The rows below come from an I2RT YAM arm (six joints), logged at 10 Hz.
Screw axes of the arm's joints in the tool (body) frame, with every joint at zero. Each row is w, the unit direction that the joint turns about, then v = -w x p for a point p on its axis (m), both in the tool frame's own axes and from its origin. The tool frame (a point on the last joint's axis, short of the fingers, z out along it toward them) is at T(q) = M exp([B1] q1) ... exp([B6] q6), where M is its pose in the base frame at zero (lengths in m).
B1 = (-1, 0, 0, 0, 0.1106, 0)
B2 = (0, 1, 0, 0.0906, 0, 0.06)
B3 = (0, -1, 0, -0.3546, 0, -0.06)
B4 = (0, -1, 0, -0.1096, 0, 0)
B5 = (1, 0, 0, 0, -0.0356, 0)
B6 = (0, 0, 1, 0, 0, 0)
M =
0 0 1 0.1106
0 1 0 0
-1 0 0 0.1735
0 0 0 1
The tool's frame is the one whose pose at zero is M.
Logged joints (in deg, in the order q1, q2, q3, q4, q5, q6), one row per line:
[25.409, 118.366, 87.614, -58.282, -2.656, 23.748]
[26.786, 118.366, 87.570, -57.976, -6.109, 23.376]
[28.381, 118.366, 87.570, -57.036, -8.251, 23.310]
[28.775, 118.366, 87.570, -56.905, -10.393, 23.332]
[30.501, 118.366, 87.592, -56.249, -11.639, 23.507]
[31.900, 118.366, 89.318, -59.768, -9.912, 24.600]
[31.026, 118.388, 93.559, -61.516, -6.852, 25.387]
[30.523, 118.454, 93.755, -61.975, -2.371, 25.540]
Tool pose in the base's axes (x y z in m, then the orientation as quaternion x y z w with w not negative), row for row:
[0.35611, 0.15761, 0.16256, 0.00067, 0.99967, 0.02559, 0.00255]
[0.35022, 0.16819, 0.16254, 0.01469, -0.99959, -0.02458, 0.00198]
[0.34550, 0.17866, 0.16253, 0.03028, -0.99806, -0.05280, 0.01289]
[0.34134, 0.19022, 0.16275, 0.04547, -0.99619, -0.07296, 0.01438]
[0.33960, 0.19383, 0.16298, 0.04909, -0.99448, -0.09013, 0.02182]
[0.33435, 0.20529, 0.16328, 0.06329, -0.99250, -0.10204, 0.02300]
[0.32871, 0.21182, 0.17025, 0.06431, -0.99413, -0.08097, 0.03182]
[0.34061, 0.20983, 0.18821, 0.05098, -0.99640, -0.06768, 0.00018]
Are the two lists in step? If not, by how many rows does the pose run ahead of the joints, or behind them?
The pose runs 1 row behind the joints: the pose in row i belongs to the joints in row i - 1.
